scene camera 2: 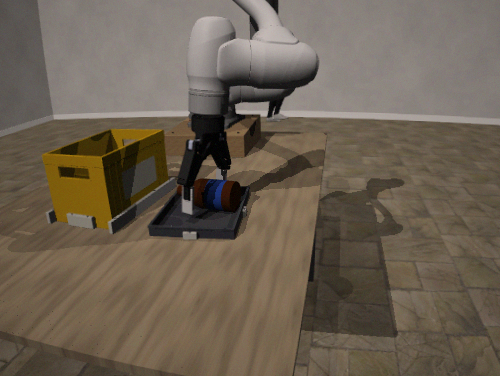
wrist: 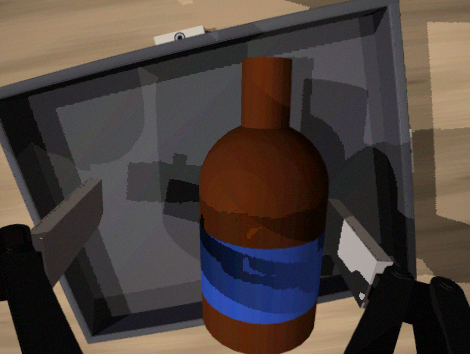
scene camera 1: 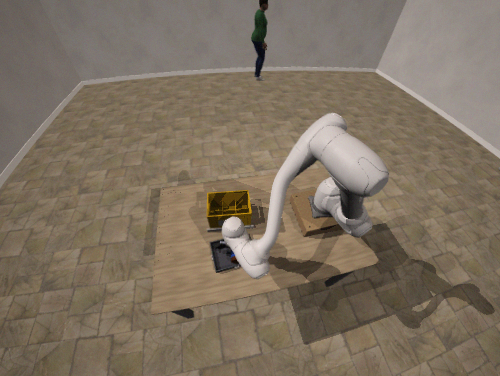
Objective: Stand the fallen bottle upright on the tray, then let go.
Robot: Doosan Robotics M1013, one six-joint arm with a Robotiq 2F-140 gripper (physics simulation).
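Where they show: gripper, fingertip midpoint: [scene camera 2: 205, 202] [wrist: 215, 208] [scene camera 1: 232, 251]; arm's base, link origin: [scene camera 1: 322, 206].
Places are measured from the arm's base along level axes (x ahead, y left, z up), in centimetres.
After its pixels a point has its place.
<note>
The brown bottle with a blue label [scene camera 1: 233, 257] @[x 60.7, y 35.8, z -2.1 cm] [scene camera 2: 231, 195] @[x 60.8, y 37.3, z -4.0 cm] [wrist: 262, 195] @[x 59.6, y 27.9, z -1.6 cm] lies on its side in the dark grey tray [scene camera 1: 214, 256] @[x 72.8, y 33.1, z -8.9 cm] [scene camera 2: 170, 233] @[x 75.0, y 29.4, z -8.5 cm] [wrist: 402, 100] @[x 51.1, y 23.0, z -6.8 cm]. In the wrist view its neck points up the picture and its base end overlaps the tray's near rim. My gripper [scene camera 2: 204, 190] @[x 61.8, y 30.6, z -6.3 cm] [wrist: 215, 208] @[x 61.8, y 30.6, z -6.3 cm] is open and low over the tray, with one finger on each side of the bottle. Nothing is held. In the wrist view the right finger is closer to the bottle than the left one. In scene camera 1 the arm hides the gripper and part of the bottle.
A yellow crate with compartments [scene camera 1: 215, 220] @[x 73.0, y 14.4, z 3.1 cm] [scene camera 2: 80, 192] @[x 78.6, y 6.8, z -0.7 cm] stands beside the tray, with a pale rail [scene camera 2: 145, 204] @[x 65.1, y 14.5, z -8.0 cm] along its side facing the tray. The arm's base stands on a wooden block [scene camera 1: 304, 220] @[x 14.8, y 10.6, z -1.1 cm] [scene camera 2: 252, 137] @[x 0.6, y 15.8, z -5.3 cm]. A person in green [scene camera 1: 259, 30] stands far back by the wall.
</note>
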